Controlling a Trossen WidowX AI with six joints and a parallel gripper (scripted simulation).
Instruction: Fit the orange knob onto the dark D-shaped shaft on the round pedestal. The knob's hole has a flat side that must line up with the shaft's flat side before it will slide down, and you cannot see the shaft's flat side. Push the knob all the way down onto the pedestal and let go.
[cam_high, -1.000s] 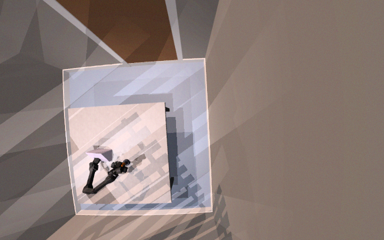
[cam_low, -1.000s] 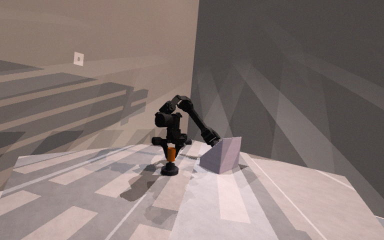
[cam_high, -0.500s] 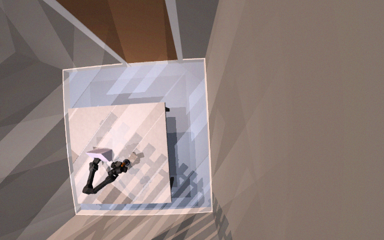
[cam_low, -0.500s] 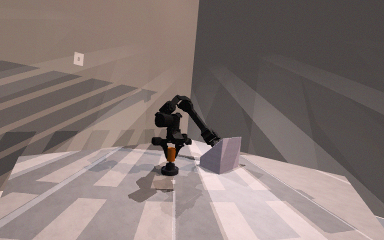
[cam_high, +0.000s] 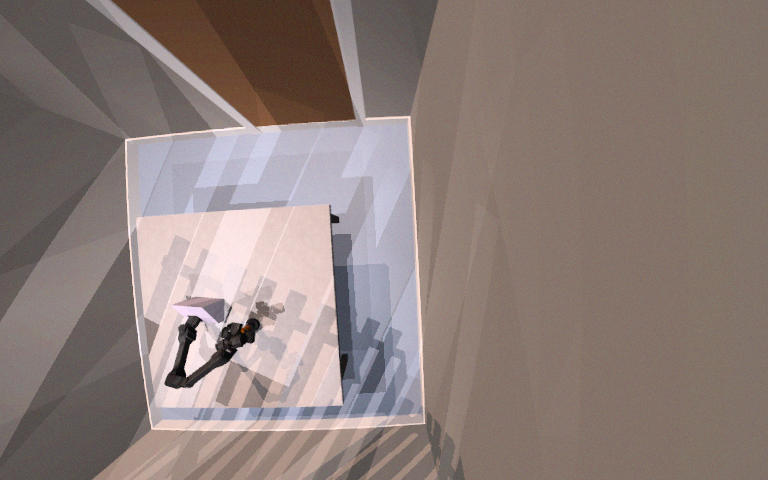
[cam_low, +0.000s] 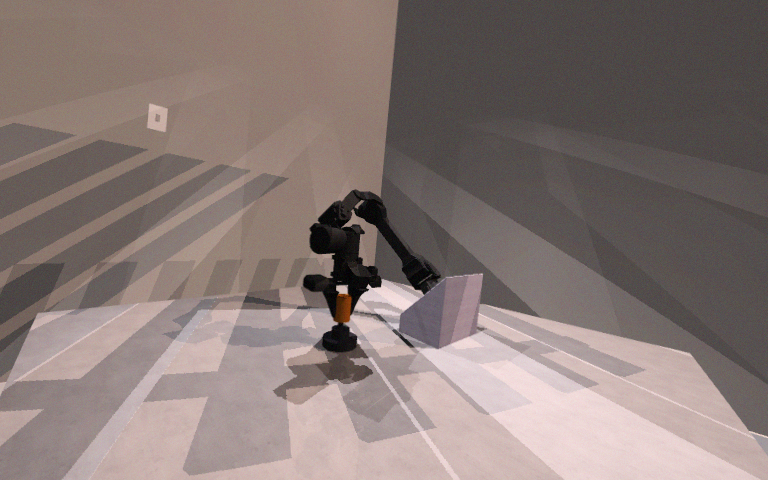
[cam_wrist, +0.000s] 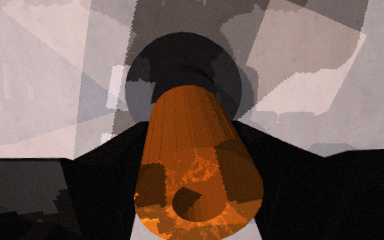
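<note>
Now: gripper tip 2 cm below the orange knob. Also, from my gripper tip: dark round pedestal (4 cm below).
</note>
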